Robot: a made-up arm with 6 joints. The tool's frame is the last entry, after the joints.
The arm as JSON. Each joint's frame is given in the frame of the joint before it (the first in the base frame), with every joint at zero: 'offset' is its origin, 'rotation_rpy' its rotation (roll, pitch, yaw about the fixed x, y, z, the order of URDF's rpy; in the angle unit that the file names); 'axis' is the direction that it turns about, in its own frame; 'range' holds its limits. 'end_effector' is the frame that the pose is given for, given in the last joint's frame.
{
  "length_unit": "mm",
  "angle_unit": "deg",
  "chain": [
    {
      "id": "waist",
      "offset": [
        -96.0,
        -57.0,
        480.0
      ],
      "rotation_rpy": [
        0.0,
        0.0,
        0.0
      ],
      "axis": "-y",
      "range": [
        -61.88,
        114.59
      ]
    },
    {
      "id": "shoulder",
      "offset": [
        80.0,
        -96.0,
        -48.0
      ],
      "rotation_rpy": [
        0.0,
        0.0,
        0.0
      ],
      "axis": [
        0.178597,
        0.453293,
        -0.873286
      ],
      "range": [
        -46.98,
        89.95
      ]
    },
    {
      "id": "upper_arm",
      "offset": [
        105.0,
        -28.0,
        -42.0
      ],
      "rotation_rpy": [
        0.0,
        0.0,
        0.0
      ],
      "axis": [
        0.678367,
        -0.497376,
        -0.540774
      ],
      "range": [
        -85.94,
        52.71
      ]
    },
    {
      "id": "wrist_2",
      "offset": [
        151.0,
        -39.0,
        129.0
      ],
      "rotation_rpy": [
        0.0,
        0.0,
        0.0
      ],
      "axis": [
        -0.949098,
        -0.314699,
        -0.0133
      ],
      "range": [
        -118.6,
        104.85
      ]
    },
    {
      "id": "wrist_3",
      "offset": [
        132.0,
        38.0,
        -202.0
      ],
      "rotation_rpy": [
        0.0,
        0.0,
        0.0
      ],
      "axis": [
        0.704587,
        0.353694,
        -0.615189
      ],
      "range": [
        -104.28,
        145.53
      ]
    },
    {
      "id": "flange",
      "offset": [
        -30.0,
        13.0,
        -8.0
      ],
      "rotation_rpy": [
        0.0,
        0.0,
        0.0
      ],
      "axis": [
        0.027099,
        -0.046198,
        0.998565
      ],
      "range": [
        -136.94,
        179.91
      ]
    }
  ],
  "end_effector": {
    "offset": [
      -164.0,
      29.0,
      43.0
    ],
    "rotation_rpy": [
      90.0,
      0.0,
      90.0
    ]
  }
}
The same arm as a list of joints. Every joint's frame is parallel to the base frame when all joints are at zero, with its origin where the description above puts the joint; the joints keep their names.
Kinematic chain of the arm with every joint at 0, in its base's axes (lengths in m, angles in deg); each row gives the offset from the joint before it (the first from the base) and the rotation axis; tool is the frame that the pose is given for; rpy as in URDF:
waist: xyz -0.096 -0.057 0.48 axis -y
shoulder: xyz 0.08 -0.096 -0.048 axis 0.178597 0.453293 -0.873286
upper_arm: xyz 0.105 -0.028 -0.042 axis 0.678367 -0.497376 -0.540774
wrist_2: xyz 0.151 -0.039 0.129 axis -0.949098 -0.314699 -0.0133
wrist_3: xyz 0.132 0.038 -0.202 axis 0.704587 0.353694 -0.615189
flange: xyz -0.03 0.013 -0.008 axis 0.027099 -0.046198 0.998565
tool: xyz -0.164 0.029 0.043 rpy 90 0 90
Joint limits (deg, base to tool): -61.88..114.59 -46.98..89.95 -85.94..52.71 -118.6..104.85 -104.28..145.53 -136.94..179.91

